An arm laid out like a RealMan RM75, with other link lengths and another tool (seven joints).
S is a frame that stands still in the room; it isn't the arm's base.
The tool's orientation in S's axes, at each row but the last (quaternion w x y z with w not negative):
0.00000 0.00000 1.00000 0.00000
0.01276 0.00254 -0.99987 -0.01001
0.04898 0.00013 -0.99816 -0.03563
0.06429 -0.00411 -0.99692 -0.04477
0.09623 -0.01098 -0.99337 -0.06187
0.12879 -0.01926 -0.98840 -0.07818
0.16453 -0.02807 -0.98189 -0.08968
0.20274 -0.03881 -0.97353 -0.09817
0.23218 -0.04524 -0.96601 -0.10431
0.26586 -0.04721 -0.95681 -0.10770
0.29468 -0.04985 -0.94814 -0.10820
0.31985 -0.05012 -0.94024 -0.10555
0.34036 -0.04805 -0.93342 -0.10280
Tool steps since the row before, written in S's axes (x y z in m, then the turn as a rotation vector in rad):
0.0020 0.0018 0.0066 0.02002 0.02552 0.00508
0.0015 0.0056 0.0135 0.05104 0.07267 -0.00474
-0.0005 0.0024 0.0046 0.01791 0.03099 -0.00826
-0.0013 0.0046 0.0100 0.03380 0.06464 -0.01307
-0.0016 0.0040 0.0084 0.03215 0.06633 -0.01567
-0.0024 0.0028 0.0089 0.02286 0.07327 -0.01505
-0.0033 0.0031 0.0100 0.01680 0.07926 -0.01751
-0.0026 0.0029 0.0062 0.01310 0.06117 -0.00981
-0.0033 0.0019 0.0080 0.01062 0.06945 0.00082
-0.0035 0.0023 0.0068 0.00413 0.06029 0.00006
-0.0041 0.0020 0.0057 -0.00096 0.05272 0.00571
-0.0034 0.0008 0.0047 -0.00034 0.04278 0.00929
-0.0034 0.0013 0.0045 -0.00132 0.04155 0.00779
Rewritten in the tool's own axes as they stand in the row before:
-0.0020 0.0018 -0.0066 -0.02002 0.02552 -0.00508
-0.0012 0.0059 -0.0134 -0.05153 0.07231 0.00488
0.0009 0.0027 -0.0043 -0.01875 0.03038 0.00865
0.0026 0.0055 -0.0093 -0.03504 0.06369 0.01439
0.0032 0.0049 -0.0074 -0.03391 0.06500 0.01745
0.0047 0.0040 -0.0074 -0.02465 0.07140 0.02030
0.0065 0.0044 -0.0077 -0.01958 0.07636 0.02563
0.0050 0.0036 -0.0040 -0.01374 0.05960 0.01640
0.0067 0.0028 -0.0051 -0.00635 0.06925 0.01008
0.0066 0.0030 -0.0034 -0.00150 0.05924 0.01183
0.0067 0.0023 -0.0019 0.00566 0.05208 0.00831
0.0056 0.0010 -0.0014 0.00710 0.04310 0.00288
0.0055 0.0014 -0.0009 0.00685 0.04151 0.00434

